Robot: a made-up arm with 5 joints. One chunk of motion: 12 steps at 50 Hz.
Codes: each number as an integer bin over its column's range. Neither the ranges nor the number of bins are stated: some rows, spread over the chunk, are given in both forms.
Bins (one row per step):
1: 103 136 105 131 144 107
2: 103 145 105 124 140 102
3: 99 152 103 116 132 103
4: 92 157 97 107 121 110
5: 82 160 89 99 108 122
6: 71 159 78 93 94 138
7: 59 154 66 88 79 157
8: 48 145 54 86 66 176
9: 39 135 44 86 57 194
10: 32 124 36 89 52 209
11: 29 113 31 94 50 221
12: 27 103 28 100 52 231
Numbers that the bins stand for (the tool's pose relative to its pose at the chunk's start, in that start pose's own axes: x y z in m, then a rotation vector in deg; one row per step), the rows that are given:
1: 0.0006 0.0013 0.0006 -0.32 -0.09 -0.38
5: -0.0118 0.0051 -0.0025 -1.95 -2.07 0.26
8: -0.0318 0.0027 -0.0094 -2.62 -4.38 2.59
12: -0.0441 -0.0038 -0.0145 -1.90 -5.15 4.96
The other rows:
2: 0.0006 0.0027 0.0006 -0.68 -0.31 -0.60
3: -0.0018 0.0038 0.0002 -1.09 -0.75 -0.56
4: -0.0059 0.0046 -0.0010 -1.55 -1.36 -0.25
6: -0.0182 0.0049 -0.0047 -2.26 -2.84 0.95
7: -0.0253 0.0042 -0.0071 -2.51 -3.66 1.77
9: -0.0371 0.0012 -0.0114 -2.62 -4.87 3.37
10: -0.0412 -0.0005 -0.0129 -2.46 -5.15 4.02
11: -0.0429 -0.0023 -0.0139 -2.21 -5.25 4.53

